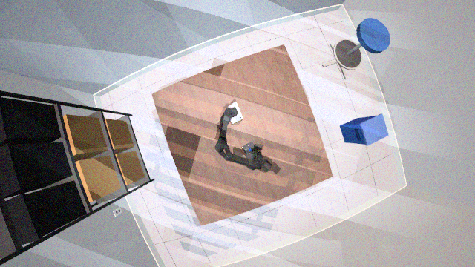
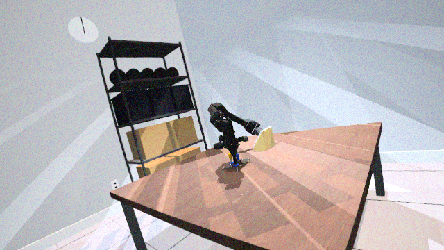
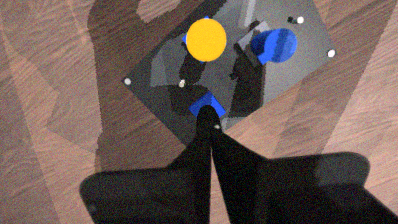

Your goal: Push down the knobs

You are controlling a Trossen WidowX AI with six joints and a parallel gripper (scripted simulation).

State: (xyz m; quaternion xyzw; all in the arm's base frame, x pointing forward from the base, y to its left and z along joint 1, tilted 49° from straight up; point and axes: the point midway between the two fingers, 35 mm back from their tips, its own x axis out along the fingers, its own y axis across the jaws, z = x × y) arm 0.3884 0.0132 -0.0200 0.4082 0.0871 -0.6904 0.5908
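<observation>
The blue potentiometer lies 2 cm below my gripper tip. The rest, counted from my gripper tip: blue knob 6 cm behind, 3 cm to the right, 1 cm below.
</observation>
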